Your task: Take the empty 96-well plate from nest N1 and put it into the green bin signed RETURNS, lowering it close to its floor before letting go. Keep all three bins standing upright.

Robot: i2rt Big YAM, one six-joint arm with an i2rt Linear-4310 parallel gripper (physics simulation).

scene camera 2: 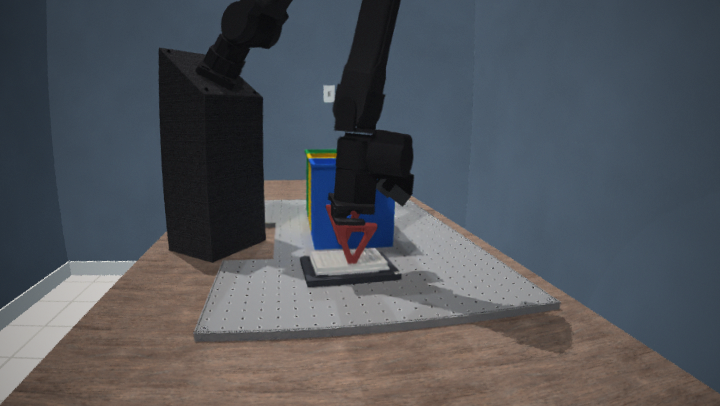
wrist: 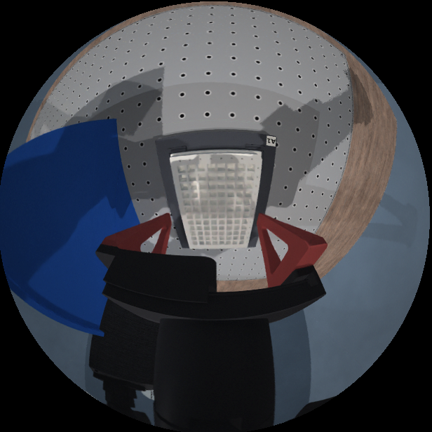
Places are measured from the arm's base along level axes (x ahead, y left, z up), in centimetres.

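Where they show: gripper, fingertip midpoint: [scene camera 2: 346,253]; arm's base at its link origin: [scene camera 2: 218,73].
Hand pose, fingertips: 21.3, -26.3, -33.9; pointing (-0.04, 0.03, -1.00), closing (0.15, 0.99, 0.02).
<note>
Things, the pixels of their centre, and the offset from my fingertips, as dx, dy, dz. "*": a spot on its surface instead. Level surfaces: height alone.
- white 96-well plate at a spot on its surface: [scene camera 2: 325,261] * -4.2, -0.9, -0.8
- dark nest at a spot on its surface: [scene camera 2: 322,280] * -6.1, -5.7, -2.2
- green bin at a spot on its surface: [scene camera 2: 319,151] * +8.1, +49.8, +14.2
- blue bin at the middle of its body: [scene camera 2: 350,201] +6.7, +17.2, +5.7
- yellow bin at a spot on its surface: [scene camera 2: 320,155] * +5.0, +36.9, +14.2
- perforated grey board at its surface level: dz -3.3
The white 96-well plate [scene camera 2: 325,261] [wrist: 220,195] sits flat in a dark nest [scene camera 2: 322,280] [wrist: 215,137]; the nest's label reads A1 in the wrist view, and no N1 sign is readable. My gripper [scene camera 2: 352,260] [wrist: 213,217] is open and empty, pointing down close above the plate. Its red fingertips stand apart on either side of the plate's width in the wrist view. Whether they touch it cannot be told. The green bin [scene camera 2: 319,151] stands upright behind the other bins, mostly hidden; its sign does not show.
A blue bin [scene camera 2: 322,206] [wrist: 65,200] stands upright just behind the nest, close to my gripper. A yellow bin [scene camera 2: 320,155] stands between the blue and green bins. The perforated grey board [scene camera 2: 282,302] [wrist: 220,55] lies under them. A tall black pedestal [scene camera 2: 211,166] stands at the left.
</note>
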